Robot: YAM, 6 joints.
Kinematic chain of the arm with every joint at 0, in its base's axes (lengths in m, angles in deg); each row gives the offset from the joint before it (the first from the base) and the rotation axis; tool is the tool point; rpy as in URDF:
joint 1: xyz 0 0 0.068 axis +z
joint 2: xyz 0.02 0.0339 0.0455 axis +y
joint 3: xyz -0.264 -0.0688 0 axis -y
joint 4: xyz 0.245 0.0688 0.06 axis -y
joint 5: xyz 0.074 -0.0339 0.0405 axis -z
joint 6: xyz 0.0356 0 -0.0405 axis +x
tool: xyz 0 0 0 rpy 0 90 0
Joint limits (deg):
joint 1: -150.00..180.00
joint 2: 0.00..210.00
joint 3: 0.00..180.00
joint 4: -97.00..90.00
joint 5: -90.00..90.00
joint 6: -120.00..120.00
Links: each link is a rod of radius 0.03 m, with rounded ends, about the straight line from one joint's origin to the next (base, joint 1, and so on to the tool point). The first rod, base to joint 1, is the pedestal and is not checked.
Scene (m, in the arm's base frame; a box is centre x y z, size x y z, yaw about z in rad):
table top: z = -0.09
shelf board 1: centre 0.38 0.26 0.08 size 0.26 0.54 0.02 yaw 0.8
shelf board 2: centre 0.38 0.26 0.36 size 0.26 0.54 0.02 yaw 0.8
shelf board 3: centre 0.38 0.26 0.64 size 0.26 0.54 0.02 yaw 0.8
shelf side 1: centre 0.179 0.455 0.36 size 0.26 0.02 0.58 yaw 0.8
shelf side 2: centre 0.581 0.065 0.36 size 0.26 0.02 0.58 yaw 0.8
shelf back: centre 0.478 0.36 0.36 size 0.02 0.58 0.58 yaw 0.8
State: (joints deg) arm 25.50 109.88 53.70 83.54 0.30 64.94
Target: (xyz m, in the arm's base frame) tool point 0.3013 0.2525 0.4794
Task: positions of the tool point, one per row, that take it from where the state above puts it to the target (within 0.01 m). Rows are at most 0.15 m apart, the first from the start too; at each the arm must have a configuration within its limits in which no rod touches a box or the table.
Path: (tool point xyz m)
1: 0.3082 0.1108 0.2483
2: 0.2519 0.0629 0.2420
3: 0.2442 -0.0226 0.3038
4: 0.1954 -0.0891 0.3637
5: 0.1223 -0.1163 0.4177
6: 0.0512 -0.0960 0.4617
7: 0.0095 -0.0362 0.4923
8: 0.0166 0.0403 0.5066
9: 0.0762 0.1026 0.5027
10: 0.1740 0.1215 0.4794
11: 0.2203 0.1650 0.4949
12: 0.2636 0.2095 0.4948
13: 0.3013 0.2525 0.4794

